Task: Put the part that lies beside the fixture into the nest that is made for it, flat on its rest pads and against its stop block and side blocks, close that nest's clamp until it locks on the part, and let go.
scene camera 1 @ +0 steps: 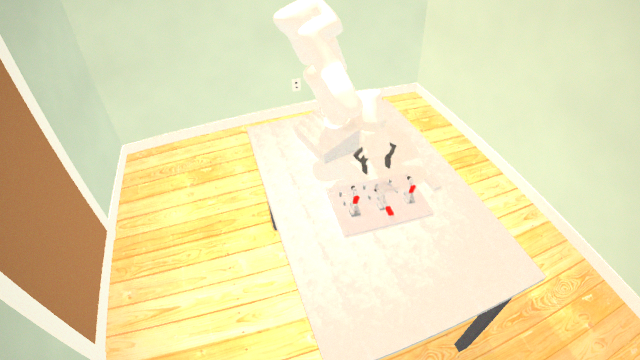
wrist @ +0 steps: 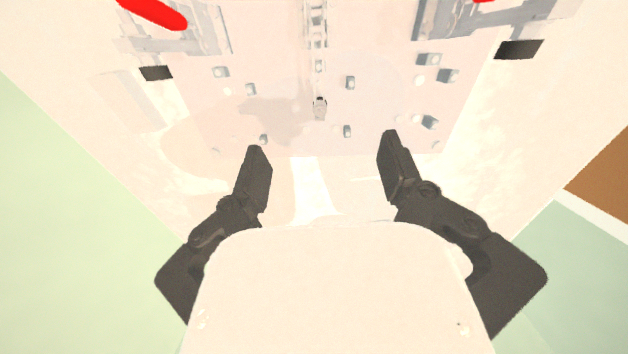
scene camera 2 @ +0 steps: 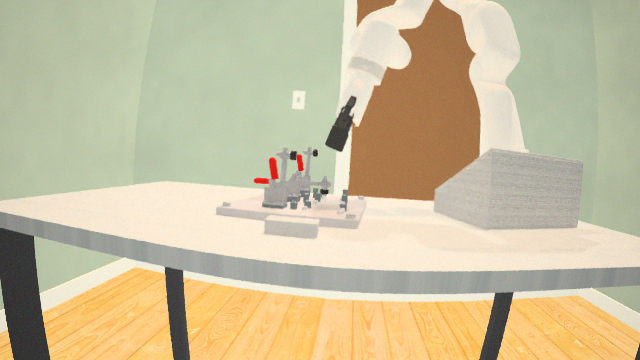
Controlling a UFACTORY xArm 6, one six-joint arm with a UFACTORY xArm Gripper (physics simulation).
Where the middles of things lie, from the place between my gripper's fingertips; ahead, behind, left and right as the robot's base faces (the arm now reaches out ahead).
Scene:
My hand is 60 mm short of the pale grey flat part [scene camera 2: 273, 225], 250 mm to the right of it and 110 mm above it.

